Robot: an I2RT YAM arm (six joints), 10 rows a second.
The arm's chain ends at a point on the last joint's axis. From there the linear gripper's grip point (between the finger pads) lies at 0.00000 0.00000 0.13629 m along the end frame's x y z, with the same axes.
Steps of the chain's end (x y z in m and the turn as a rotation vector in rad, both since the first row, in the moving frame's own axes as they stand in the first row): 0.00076, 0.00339, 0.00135, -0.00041, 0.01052, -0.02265; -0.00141, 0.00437, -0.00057, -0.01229, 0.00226, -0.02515; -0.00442, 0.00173, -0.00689, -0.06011, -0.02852, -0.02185; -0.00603, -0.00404, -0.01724, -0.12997, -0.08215, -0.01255; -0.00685, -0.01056, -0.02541, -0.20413, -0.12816, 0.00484; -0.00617, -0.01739, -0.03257, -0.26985, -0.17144, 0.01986; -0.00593, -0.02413, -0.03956, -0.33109, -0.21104, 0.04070; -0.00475, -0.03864, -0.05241, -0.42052, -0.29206, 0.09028; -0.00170, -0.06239, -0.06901, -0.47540, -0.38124, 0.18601; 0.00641, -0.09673, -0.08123, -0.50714, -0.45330, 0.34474
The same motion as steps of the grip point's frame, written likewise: 0.00219, 0.00343, 0.00134, -0.00041, 0.01052, -0.02265; -0.00108, 0.00604, -0.00058, -0.01229, 0.00226, -0.02515; -0.00821, 0.00996, -0.00719, -0.06011, -0.02852, -0.02185; -0.01707, 0.01367, -0.01885, -0.12997, -0.08215, -0.01255; -0.02422, 0.01695, -0.02935, -0.20413, -0.12816, 0.00484; -0.02950, 0.01853, -0.03948, -0.26985, -0.17144, 0.01986; -0.03486, 0.01925, -0.04993, -0.33109, -0.21104, 0.04070; -0.04532, 0.01437, -0.06987, -0.42052, -0.29206, 0.09028; -0.05604, -0.00656, -0.09347, -0.47540, -0.38124, 0.18601; -0.06090, -0.04426, -0.11126, -0.50714, -0.45330, 0.34474
